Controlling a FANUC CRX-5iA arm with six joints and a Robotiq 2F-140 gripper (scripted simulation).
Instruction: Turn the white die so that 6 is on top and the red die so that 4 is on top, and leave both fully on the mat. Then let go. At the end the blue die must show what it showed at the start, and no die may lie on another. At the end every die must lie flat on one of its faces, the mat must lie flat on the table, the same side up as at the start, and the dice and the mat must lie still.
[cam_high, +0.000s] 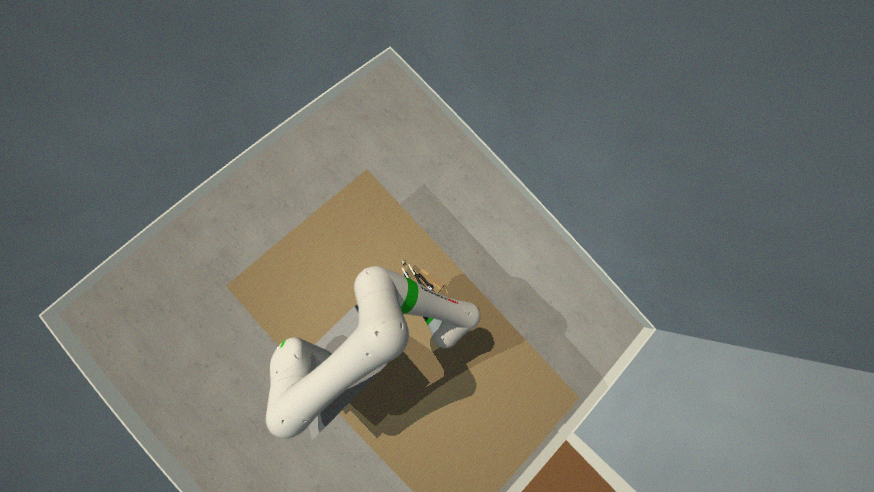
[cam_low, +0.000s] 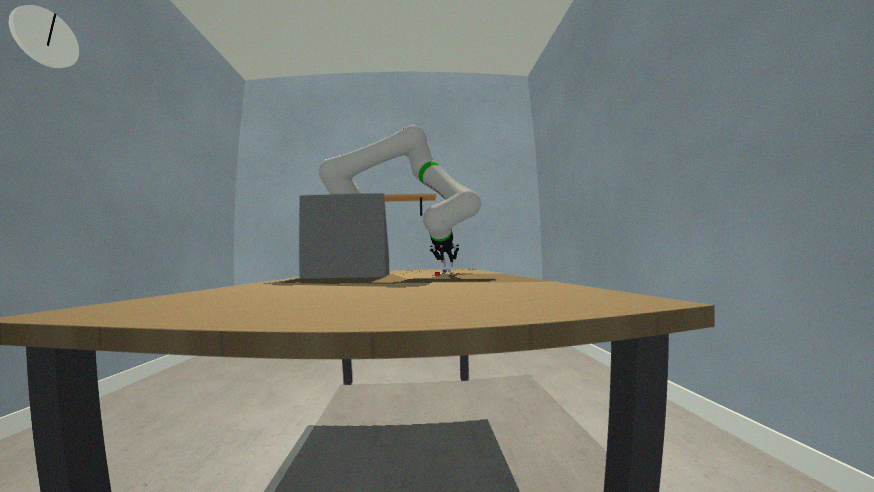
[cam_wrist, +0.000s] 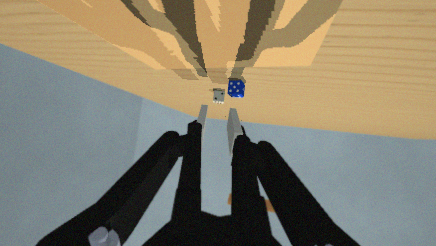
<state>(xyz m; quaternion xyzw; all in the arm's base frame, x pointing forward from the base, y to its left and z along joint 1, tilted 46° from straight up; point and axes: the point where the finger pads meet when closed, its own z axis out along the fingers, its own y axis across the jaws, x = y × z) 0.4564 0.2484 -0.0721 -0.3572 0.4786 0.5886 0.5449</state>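
My gripper is now 2 cm past the blue die, 1 cm to the right of it and 5 cm above it. From my hand the other things lie so: white die: 1 cm ahead, 6 cm to the left, 5 cm below; red die: 6 cm behind, 23 cm to the right, 5 cm below; tan mat: 1 cm ahead, 11 cm to the right, 5 cm below.
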